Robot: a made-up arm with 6 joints.
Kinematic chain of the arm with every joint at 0, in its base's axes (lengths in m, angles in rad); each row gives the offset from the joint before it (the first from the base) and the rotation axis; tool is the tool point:
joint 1: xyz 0 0 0.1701 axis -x
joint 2: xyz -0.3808 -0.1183 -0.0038 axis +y
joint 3: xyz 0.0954 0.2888 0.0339 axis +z
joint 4: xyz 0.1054 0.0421 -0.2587 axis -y
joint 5: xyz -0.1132 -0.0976 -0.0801 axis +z
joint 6: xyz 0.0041 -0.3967 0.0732 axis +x
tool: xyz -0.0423 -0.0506 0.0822
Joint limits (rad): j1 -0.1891..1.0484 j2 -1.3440..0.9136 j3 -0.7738..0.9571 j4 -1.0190..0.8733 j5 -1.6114..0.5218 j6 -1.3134..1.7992
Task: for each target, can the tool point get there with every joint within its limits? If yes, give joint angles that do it. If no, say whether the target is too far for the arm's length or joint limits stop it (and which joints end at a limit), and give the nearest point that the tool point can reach.
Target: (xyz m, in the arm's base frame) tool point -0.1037 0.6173 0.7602
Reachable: no: joint limits stop it (at a limit: joint 2, joint 3, joint 5) | nearest point -0.0707 0.4042 0.5565 | short by 0.297 m
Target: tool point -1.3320 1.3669 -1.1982
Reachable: no: too far | nearest point -0.7437 0.4641 -0.3653 | short by 1.362 m
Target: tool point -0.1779 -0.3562 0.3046
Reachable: yes | joints 0.5078 -1.0665 -0.2013 -0.8589 0.2229 1.0951
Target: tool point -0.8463 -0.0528 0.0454
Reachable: yes | joints 0.8706 0.3882 -0.2685 0.2292 -1.0942 0.1799
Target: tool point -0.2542 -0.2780 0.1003
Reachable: yes | joints -0.0716 0.7216 0.2874 -0.7000 -0.4309 -0.0435
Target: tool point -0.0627 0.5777 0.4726
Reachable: no: joint limits stop it (at a limit: joint 2, joint 3, joint 5) | nearest point -0.0598 0.4961 0.4299 | short by 0.092 m
